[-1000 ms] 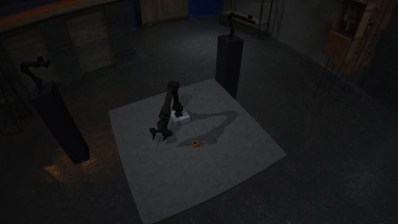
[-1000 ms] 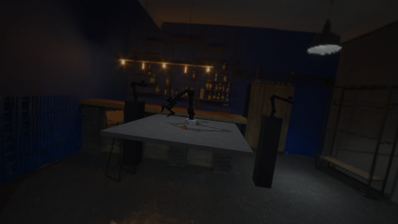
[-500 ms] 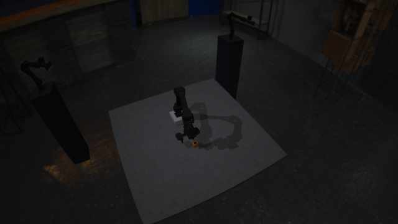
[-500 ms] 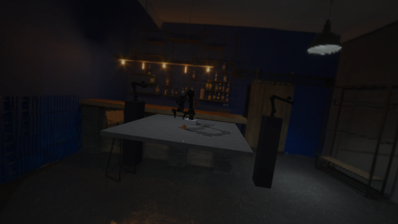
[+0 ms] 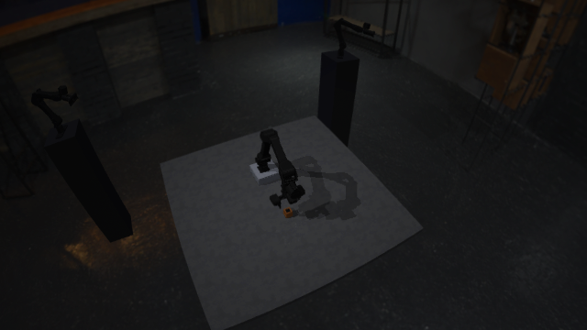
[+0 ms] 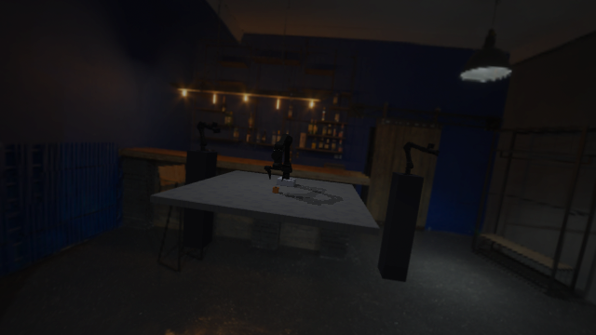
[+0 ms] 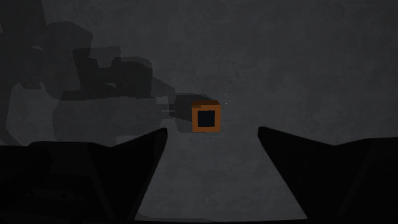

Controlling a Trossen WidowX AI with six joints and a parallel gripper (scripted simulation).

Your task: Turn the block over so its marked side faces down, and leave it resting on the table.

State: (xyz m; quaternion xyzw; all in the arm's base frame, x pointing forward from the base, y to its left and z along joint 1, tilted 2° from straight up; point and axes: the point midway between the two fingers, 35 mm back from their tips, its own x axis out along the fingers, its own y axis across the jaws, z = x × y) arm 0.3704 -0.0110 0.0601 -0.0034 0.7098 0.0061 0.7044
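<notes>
My gripper tip is now 60 mm above the small orange block.
</notes>
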